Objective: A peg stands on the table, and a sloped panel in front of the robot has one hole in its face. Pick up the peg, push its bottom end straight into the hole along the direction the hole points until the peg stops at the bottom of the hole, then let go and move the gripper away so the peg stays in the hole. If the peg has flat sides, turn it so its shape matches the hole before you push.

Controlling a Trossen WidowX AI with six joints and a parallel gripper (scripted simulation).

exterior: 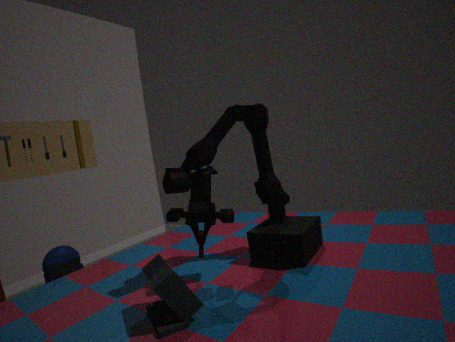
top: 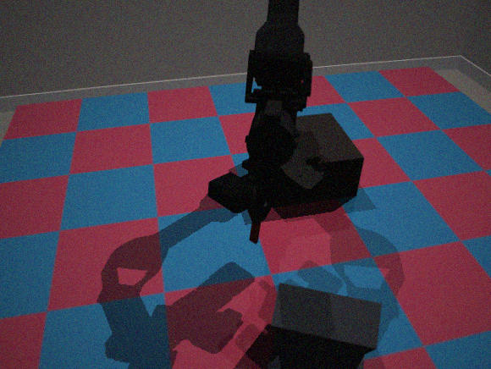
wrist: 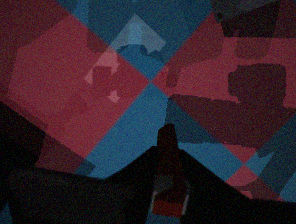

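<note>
The sloped panel lies 180 mm ahead of my gripper tip, 50 mm to the left of it and 30 mm below it. Also, from my gripper tip: peg 20 mm above; dark stand 200 mm ahead, 40 mm to the left, 100 mm below.
</note>
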